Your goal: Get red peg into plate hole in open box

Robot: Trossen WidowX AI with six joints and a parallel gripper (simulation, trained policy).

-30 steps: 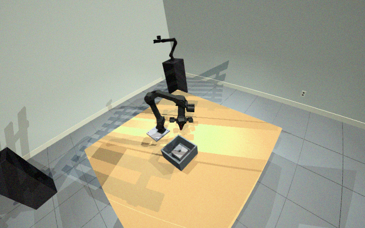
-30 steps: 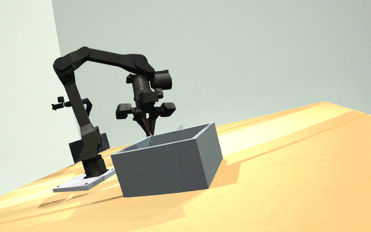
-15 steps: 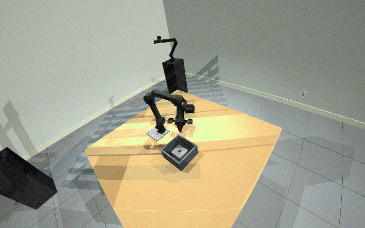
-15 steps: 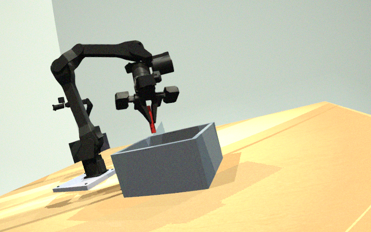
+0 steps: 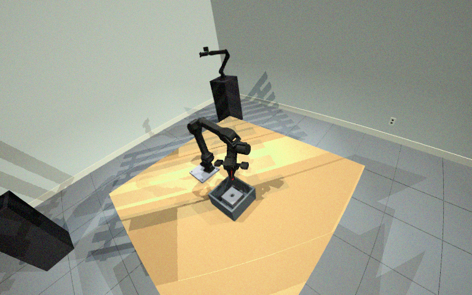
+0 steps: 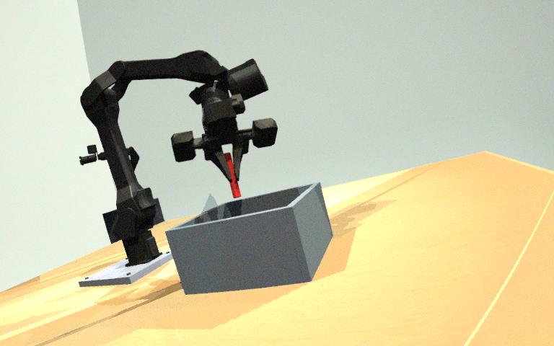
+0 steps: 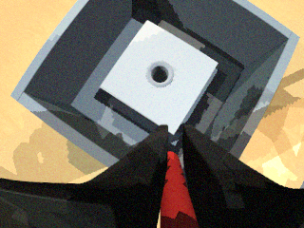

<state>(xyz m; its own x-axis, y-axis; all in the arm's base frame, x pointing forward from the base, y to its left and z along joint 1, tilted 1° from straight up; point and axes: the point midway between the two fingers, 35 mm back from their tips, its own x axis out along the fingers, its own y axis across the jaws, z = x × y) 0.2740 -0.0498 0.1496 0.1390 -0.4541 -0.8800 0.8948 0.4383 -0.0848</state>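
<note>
Right now my gripper tip is 3 cm short of the grey box, 5 cm to the left of it and 11 cm above it. Round my gripper tip: red peg 1 cm behind, 3 cm to the left, 1 cm above.
</note>
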